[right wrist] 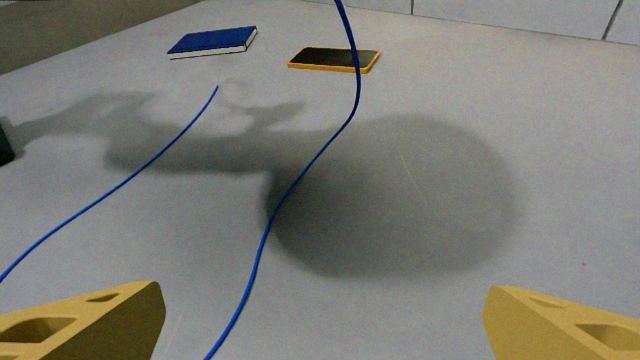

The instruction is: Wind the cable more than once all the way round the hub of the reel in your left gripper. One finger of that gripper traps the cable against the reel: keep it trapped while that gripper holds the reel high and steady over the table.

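Places are measured from the left arm's base along level axes (x up, y right, z ahead), in centimetres.
Pixels of known places: right gripper, fingertip midpoint: [324, 298].
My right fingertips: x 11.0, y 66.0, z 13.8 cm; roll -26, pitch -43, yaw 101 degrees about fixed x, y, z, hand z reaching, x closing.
Ahead of a thing's pixels: the offset from my right fingertips to its top centre. "*": to the spot under its first point. Level surfaces: height alone.
A blue cable @(* dy -17.4, dx -13.8, dz +14.0 cm) [312, 162] comes down from the top edge of the right wrist view, bends over the grey table @(dx -15.0 cm) [565, 165] and runs out at the bottom edge, between my right gripper's fingers as seen in this view. Another stretch of blue cable, with a free end, lies on the table at the left. My right gripper [324, 298] is open, its two yellow fingers wide apart at the bottom corners, with no cable held. The reel and my left gripper do not show; a large round shadow lies on the table.
A dark blue book @(dy -64.6, dx -13.6, dz +30.3 cm) [215, 41] lies at the back left. A phone with an orange edge @(dy -34.7, dx -14.2, dz +36.5 cm) [327, 59] lies at the back middle, behind the cable. Part of a black object @(* dy -57.3, dx -13.4, dz -10.3 cm) [5, 147] shows at the left edge. White cabinet fronts [515, 15] stand beyond the table.
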